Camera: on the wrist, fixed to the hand. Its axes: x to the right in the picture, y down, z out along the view.
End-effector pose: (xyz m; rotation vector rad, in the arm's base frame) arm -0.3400 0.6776 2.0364 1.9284 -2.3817 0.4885
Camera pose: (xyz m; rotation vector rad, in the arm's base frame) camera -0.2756 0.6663 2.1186 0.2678 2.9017 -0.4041
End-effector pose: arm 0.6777 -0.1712 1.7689 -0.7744 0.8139 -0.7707
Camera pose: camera 0.6072 -0.2418 1.8018 0.0334 1.1090 0.6018
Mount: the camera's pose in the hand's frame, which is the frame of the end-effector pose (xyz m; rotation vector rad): 0.0146 -0.0817 -0.0644 0.0235 0.0085 1.5441
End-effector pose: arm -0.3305 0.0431 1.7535 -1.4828 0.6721 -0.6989
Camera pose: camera -0.3711 -0.0072 1.8364 -0.5664 1.4904 0.4883
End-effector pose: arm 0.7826 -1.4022 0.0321 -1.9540 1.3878 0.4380
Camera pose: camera 0.8559 -1.4418 0.0961 -0.4729 2.6389 1.0230
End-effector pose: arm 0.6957 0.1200 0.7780 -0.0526 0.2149 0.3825
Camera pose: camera 0.7269 0.0437 0.7128 0.1535 0.2358 1.9165
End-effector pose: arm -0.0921 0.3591 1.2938 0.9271 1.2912 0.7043
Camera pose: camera -0.1582 0.3440 1.2136 1.8973 0.3504 1.8267
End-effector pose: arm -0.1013 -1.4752 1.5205 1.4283 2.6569 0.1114
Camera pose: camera -0.1859 -1.5085 1.5731 2.9711 0.9383 0.1928
